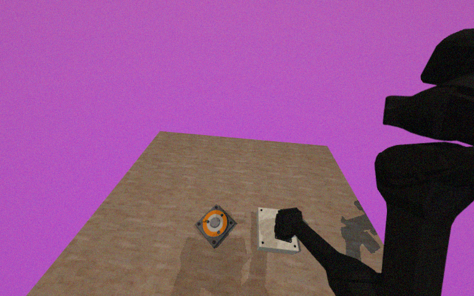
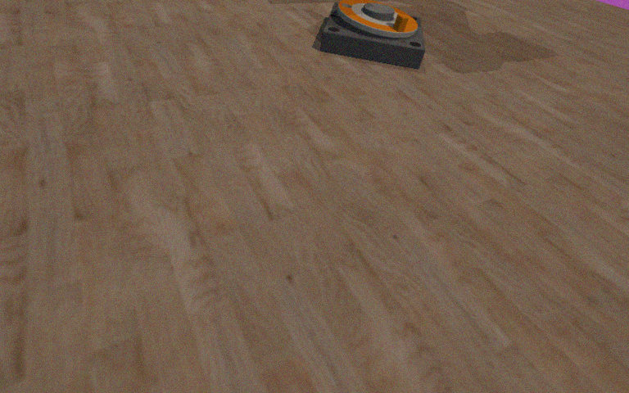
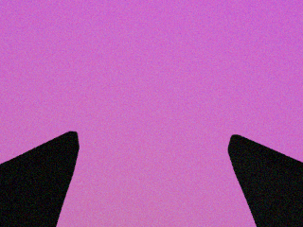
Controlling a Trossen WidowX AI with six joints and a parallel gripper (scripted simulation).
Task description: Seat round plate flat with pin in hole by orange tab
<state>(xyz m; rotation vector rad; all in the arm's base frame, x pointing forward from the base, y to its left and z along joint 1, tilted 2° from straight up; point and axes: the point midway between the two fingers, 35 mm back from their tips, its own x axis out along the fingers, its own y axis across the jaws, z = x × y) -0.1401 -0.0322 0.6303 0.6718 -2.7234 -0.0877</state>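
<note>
Now: the round plate 67 cm below my gripper tip, 48 cm ahead of it and 6 cm to the left of it. Round my gripper tip: base 68 cm below, 46 cm ahead, 6 cm to the left.
</note>
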